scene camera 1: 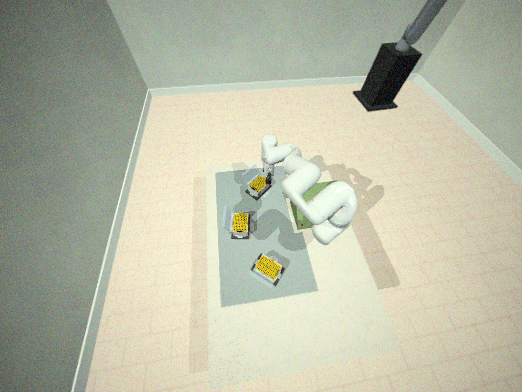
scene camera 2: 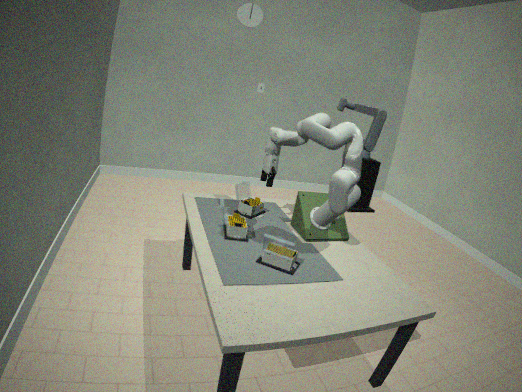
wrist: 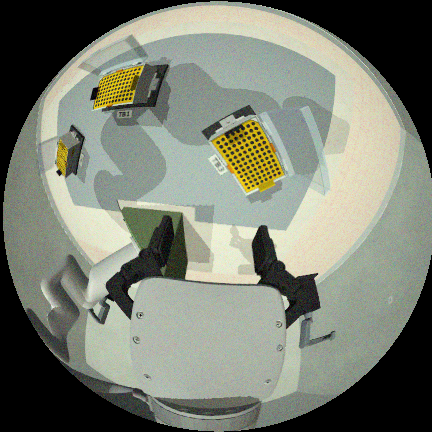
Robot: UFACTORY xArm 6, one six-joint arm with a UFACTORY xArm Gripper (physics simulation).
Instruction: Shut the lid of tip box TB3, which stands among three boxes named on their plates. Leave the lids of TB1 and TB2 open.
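Frame: origin at the arm's base, x ahead, y left, z up, level; centimetres.
Seen in the pictures: gripper, fingertip midpoint: (scene camera 1: 266,177) (scene camera 2: 266,183) (wrist: 213,229); arm's base at its link origin: (scene camera 2: 320,218).
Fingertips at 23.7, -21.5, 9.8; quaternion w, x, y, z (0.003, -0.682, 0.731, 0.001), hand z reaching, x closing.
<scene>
Pixels of each thing's top centre, then the offset from my fingertips to it, as dx, dy, dz. Level surfaces: height alone.
- Tip box TB3 at its top centre: (wrist: 252,160) (scene camera 2: 252,199) (scene camera 1: 258,182) +3.5, -5.1, -11.1
- TB1 at its top centre: (wrist: 108,87) (scene camera 2: 237,218) (scene camera 1: 240,221) +20.0, +19.6, -11.1
- third box at its top centre: (wrist: 57,160) (scene camera 2: 282,247) (scene camera 1: 268,266) +10.2, +47.2, -11.1
- grey-blue mat at its surface level: dz -18.5
- pale table at its surface level: dz -18.9
Tip box TB3 (scene camera 1: 258,184) (scene camera 2: 251,207) (wrist: 250,157) holds a yellow tip rack, and its clear lid (scene camera 2: 243,190) (wrist: 317,150) stands open on the side away from its name plate (wrist: 217,164). TB1 (scene camera 1: 240,223) (scene camera 2: 236,228) (wrist: 120,87) has its clear lid (scene camera 1: 226,218) (wrist: 114,54) open. The third box (scene camera 1: 268,267) (scene camera 2: 279,256) (wrist: 64,154) also has its lid open; its plate is not readable. My gripper (scene camera 1: 268,178) (scene camera 2: 267,179) (wrist: 213,229) is open and empty, above the table near TB3, apart from it in scene camera 2.
The boxes stand on a grey-blue mat (scene camera 1: 232,290) (scene camera 2: 300,277) (wrist: 200,50) on a pale table (scene camera 1: 300,330) (scene camera 2: 310,310). The green wedge base (scene camera 1: 305,220) (scene camera 2: 330,232) (wrist: 150,222) of my arm stands beside the mat. A black pedestal (scene camera 1: 390,75) (scene camera 2: 367,185) stands behind on the floor.
</scene>
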